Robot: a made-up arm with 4 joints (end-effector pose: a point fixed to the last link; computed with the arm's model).
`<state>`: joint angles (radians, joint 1 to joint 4).
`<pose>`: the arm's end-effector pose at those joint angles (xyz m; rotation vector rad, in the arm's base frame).
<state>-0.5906 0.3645 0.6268 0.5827</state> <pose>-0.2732 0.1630 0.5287 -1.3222 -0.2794 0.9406</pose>
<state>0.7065 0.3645 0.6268 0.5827</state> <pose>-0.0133 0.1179 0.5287 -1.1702 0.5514 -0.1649</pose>
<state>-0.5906 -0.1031 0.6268 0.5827</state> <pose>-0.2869 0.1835 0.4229 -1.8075 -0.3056 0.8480</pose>
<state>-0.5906 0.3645 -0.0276 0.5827</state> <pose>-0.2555 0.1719 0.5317 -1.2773 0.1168 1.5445</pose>
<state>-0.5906 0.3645 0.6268 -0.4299</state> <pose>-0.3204 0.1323 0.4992 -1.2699 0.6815 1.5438</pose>
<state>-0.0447 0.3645 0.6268 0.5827</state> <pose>-0.1579 0.1868 0.5287 -1.3040 0.0845 0.4780</pose>
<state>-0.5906 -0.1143 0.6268 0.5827</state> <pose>-0.2869 0.1835 0.4202 -1.8191 -0.3062 0.8452</pose>
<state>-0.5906 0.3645 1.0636 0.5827</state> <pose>-0.2837 0.1607 0.5206 -1.2945 -0.5141 0.5251</pose>
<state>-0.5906 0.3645 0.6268 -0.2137</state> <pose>-0.3085 0.1400 0.5004 -1.3035 0.4670 1.4279</pose>
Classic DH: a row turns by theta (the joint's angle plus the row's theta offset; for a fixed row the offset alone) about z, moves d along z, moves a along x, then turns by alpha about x. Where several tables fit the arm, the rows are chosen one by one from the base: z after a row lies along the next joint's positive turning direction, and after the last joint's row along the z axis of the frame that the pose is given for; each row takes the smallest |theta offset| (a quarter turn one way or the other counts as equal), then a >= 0, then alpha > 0; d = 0 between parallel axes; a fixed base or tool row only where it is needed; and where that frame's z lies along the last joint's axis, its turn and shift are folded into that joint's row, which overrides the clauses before.
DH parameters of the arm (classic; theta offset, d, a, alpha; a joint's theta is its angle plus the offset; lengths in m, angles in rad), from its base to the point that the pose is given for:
base (fixed): 0.1773 0 -0.1758 3.1416
joint 1: -1.3935 -0.424 0.007 -1.5708
joint 2: -1.5503 0.0264 0.009 1.6298
joint 3: 0.8497 -0.3721 -0.0762 -0.3956
joint 4: 0.0917 -0.0296 0.027 -2.7991
tool (fixed): 0.9346 -0.1778 0 0

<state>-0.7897 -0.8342 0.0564 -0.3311</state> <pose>-0.3104 0.0842 0.2796 -2.3759 1.4058 0.8819</pose>
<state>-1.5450 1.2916 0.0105 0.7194</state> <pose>-0.2143 0.0212 0.6582 -0.1649 -0.3673 2.4318</pose>
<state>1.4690 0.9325 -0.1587 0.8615</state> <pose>-0.0438 -0.0831 0.6336 -0.4314 0.3916 -0.4588</pose>
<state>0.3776 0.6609 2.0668 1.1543</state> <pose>-0.1149 0.1672 0.5767 -1.3892 -0.6129 -1.7492</pose>
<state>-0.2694 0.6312 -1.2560 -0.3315</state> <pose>-0.1559 0.1282 0.5982 0.2237 -1.3389 -2.5562</pose>
